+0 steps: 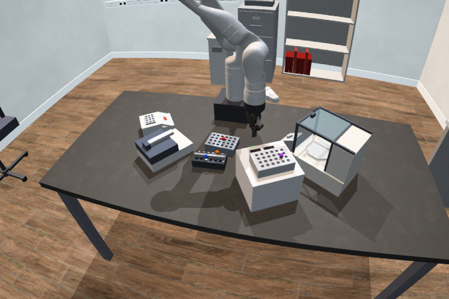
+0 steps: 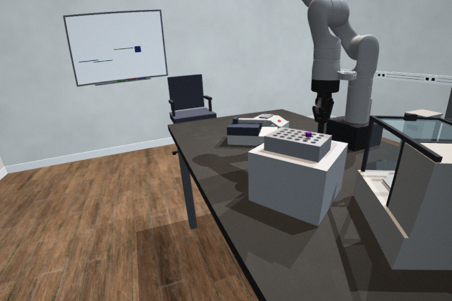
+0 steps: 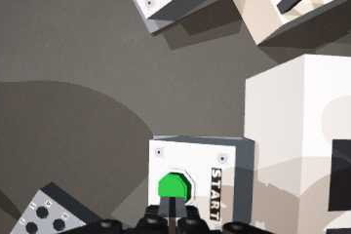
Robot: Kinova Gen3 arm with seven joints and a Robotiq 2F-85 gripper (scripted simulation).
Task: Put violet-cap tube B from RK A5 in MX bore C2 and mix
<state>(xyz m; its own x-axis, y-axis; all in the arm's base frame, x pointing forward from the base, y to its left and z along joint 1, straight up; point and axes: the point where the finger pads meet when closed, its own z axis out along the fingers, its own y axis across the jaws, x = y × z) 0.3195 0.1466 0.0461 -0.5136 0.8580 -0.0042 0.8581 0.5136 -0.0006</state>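
Now: hand 70 mm above the green start key. Round my hand: tube rack RK 60 mm behind, 140 mm to the right, 120 mm below; then grey bored block 150 mm ahead, 90 mm to the left, 10 mm above; then red-capped tube 50 mm behind, 130 mm to the right, 110 mm below.
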